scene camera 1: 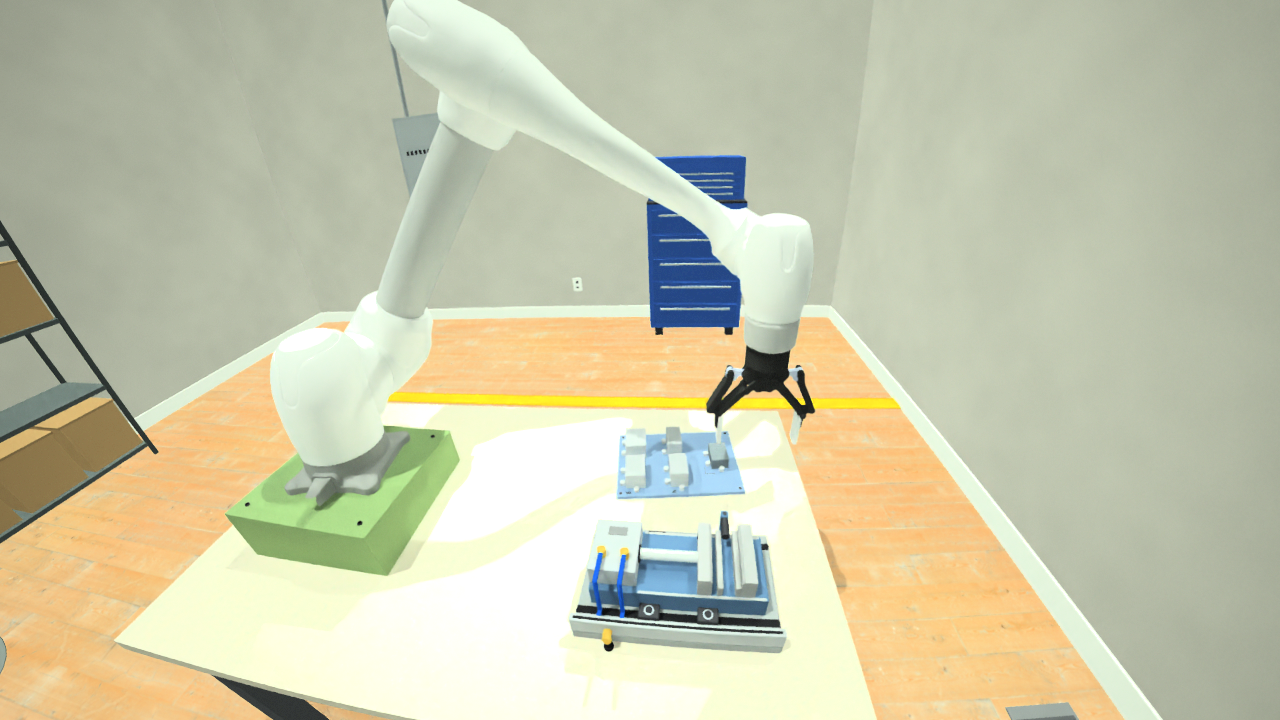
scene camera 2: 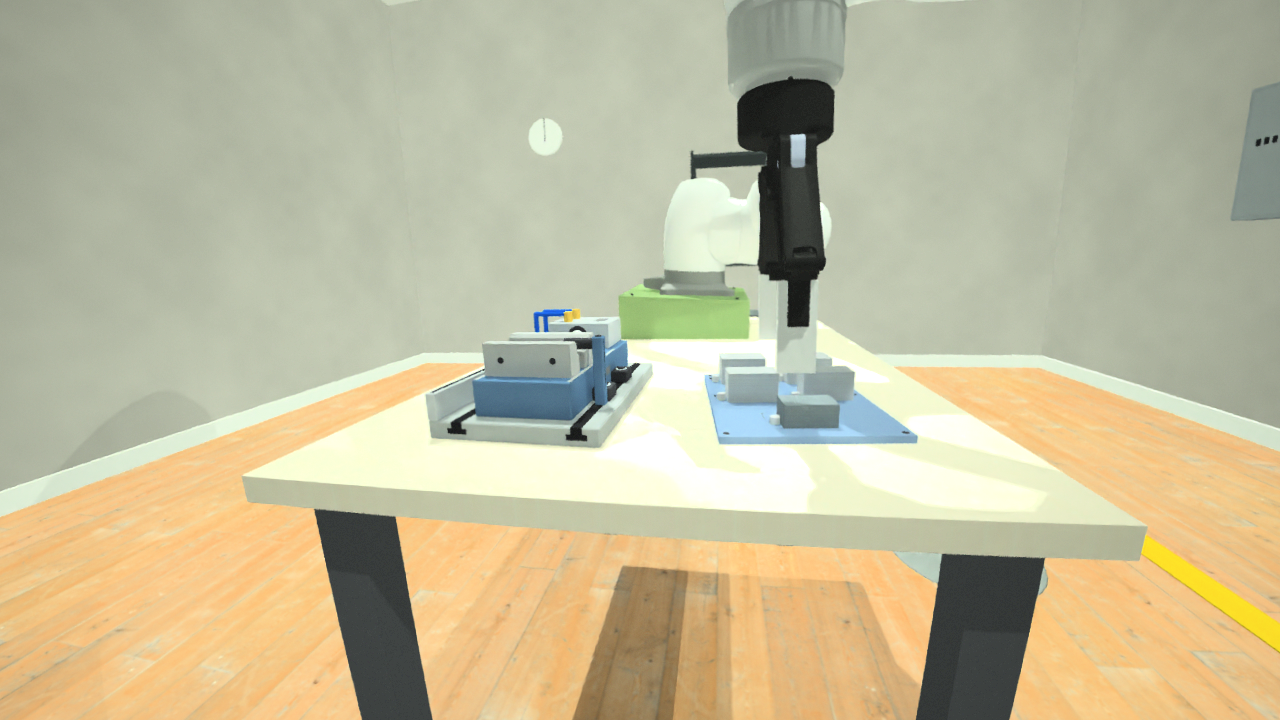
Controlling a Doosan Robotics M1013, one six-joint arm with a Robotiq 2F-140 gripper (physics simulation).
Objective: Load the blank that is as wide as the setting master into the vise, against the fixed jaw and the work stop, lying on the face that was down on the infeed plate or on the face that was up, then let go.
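Frame: origin at the arm's base, x right, y ahead, z up, level; metres.
Seen in the pictures: gripper, fingertip midpoint: (scene camera 1: 755, 439) (scene camera 2: 781, 352); arm's base at its link origin: (scene camera 1: 352, 463) (scene camera 2: 693, 291).
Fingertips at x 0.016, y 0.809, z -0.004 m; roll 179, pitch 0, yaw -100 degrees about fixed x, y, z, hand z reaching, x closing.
Note:
Offsets run from my fingertips to a thing's top centre. "spot": to the spot under its first point. Level surfaces: height alone.
My gripper (scene camera 1: 757, 431) (scene camera 2: 784, 340) is open and empty, pointing down above the infeed plate's right side in scene camera 1. The blue infeed plate @(dx -0.055, dy -0.147, dz -0.088 m) (scene camera 1: 706, 489) (scene camera 2: 750, 428) bears several light grey blocks and a darker grey block @(dx -0.047, dy -0.059, dz -0.063 m) (scene camera 1: 717, 455) (scene camera 2: 808, 411) near its right edge. One light block @(dx -0.011, dy -0.152, dz -0.052 m) (scene camera 1: 677, 470) stands left of the dark one. I cannot tell which is the setting master or which blank matches its width. The blue vise @(dx +0.229, dy -0.192, dz +0.003 m) (scene camera 1: 669, 588) (scene camera 2: 529, 396) has a grey fixed jaw (scene camera 1: 744, 560) (scene camera 2: 531, 360), a movable jaw (scene camera 1: 704, 560), and a dark upright work stop @(spot: dx +0.188, dy -0.113, dz +0.000 m) (scene camera 1: 724, 523) (scene camera 2: 599, 369).
The vise stands on a light grey base (scene camera 1: 680, 634) (scene camera 2: 519, 433) near the infeed plate. Blue hoses @(spot: dx +0.245, dy -0.315, dz -0.032 m) (scene camera 1: 597, 582) rise at its left end in scene camera 1. The arm's green pedestal (scene camera 1: 393, 528) (scene camera 2: 684, 315) stands on the table @(dz -0.096 m) (scene camera 1: 429, 626) (scene camera 2: 698, 483).

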